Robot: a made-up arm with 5 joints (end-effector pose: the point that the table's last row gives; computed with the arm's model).
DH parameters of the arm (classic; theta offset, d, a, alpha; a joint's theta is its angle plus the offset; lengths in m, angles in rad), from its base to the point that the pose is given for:
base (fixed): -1.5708 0.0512 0 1.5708
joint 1: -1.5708 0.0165 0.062 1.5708
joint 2: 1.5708 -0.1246 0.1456 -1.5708
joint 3: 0 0.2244 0.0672 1.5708
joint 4: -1.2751 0 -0.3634 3.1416
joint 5: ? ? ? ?
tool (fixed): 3.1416 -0.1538 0 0
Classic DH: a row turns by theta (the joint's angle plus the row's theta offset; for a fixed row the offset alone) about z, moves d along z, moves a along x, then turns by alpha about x.
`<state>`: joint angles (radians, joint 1 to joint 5).
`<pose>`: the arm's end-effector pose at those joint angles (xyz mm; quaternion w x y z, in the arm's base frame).
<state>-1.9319 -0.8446 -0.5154 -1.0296 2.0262</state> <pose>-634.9 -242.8 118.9 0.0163 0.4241 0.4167 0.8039</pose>
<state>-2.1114 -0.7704 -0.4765 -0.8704 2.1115</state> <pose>-603.5 -314.5 3.0 0.0397 -0.3581 -0.3644 -0.8587</pose>
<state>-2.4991 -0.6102 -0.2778 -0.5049 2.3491</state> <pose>-488.3 -333.2 -273.2 0.0681 -0.1903 -0.2516 -0.9465</pose>
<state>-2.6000 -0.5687 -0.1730 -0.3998 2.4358</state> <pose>-452.6 -313.6 -333.3 0.0405 -0.1467 -0.2289 -0.9615</pose>
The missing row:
joint 5: -1.2751 -0.2053 0.1048 1.5708
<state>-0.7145 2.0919 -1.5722 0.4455 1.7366</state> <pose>256.9 -130.5 -442.3 0.8553 -0.4305 0.2282 0.1761</pose>
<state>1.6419 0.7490 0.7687 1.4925 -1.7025</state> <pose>183.4 131.8 -260.4 0.5047 -0.0247 -0.6752 0.5374</pose>
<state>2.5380 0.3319 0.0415 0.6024 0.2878</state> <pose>13.5 92.6 -230.1 0.2820 -0.9051 0.1142 -0.2971</pose>
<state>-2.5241 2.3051 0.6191 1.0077 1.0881</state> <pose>174.4 -74.6 211.4 0.1416 -0.4876 -0.1524 -0.8479</pose>
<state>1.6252 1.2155 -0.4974 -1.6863 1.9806</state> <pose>286.7 472.3 -226.9 0.1103 -0.3472 -0.4905 0.7917</pose>
